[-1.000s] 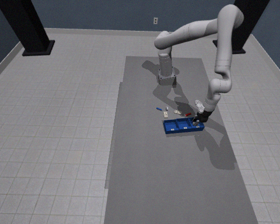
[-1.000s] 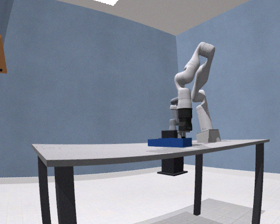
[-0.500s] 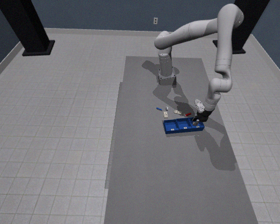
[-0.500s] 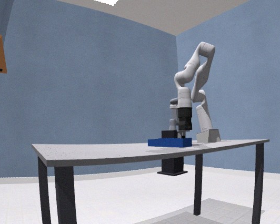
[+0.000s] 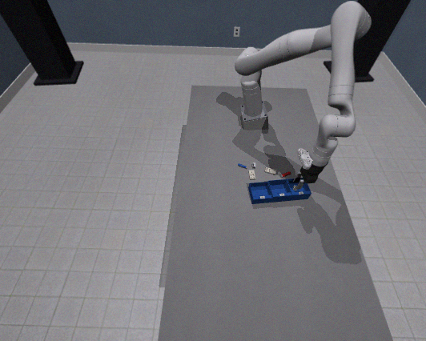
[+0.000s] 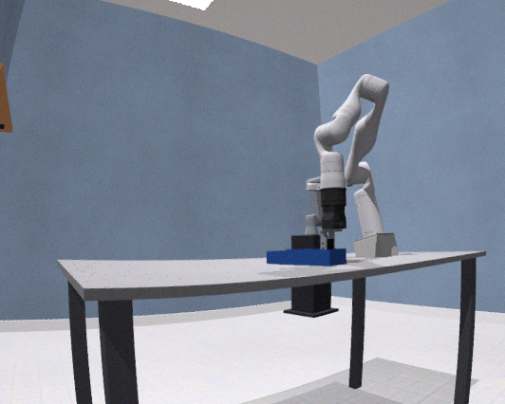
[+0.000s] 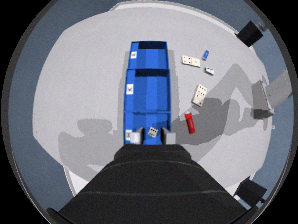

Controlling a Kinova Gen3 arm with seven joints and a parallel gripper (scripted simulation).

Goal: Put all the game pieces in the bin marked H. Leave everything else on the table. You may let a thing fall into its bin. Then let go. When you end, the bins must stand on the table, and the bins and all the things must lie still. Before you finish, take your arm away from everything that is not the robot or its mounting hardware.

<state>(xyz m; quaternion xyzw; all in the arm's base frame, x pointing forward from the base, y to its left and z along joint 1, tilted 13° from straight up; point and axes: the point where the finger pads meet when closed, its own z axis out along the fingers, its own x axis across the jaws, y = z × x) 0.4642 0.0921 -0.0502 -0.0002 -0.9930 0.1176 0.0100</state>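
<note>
Now: hand 40 mm above the die. From my hand the other things lie so: red cylinder (80 mm behind, 50 mm below, 20 mm to the right); blue three-compartment bin (80 mm to the right, 40 mm below, 10 mm ahead); grey-white piece (160 mm to the right, 150 mm behind, 50 mm below).
</note>
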